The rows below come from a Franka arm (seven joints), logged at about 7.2 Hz.
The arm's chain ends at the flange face. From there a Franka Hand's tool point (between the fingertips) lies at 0.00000 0.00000 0.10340 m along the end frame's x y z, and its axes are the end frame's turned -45 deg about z.
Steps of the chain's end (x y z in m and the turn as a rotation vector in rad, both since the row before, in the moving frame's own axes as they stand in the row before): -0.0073, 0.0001, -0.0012, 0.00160, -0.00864, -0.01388; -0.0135, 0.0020, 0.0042, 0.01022, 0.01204, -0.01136; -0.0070, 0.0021, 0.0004, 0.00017, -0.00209, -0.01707; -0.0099, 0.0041, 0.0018, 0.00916, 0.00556, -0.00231; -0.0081, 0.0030, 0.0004, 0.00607, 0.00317, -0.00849; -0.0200, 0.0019, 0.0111, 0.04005, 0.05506, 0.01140
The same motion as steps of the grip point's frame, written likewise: -0.0058, -0.0058, -0.0012, 0.00724, -0.00498, -0.01388; -0.0093, -0.0080, 0.0042, -0.00129, 0.01574, -0.01136; -0.0066, -0.0036, 0.0004, 0.00160, -0.00136, -0.01707; -0.0088, -0.0044, 0.0018, 0.00255, 0.01041, -0.00231; -0.0072, -0.0038, 0.0004, 0.00205, 0.00653, -0.00849; -0.0085, -0.0117, 0.0109, -0.01061, 0.06725, 0.01140
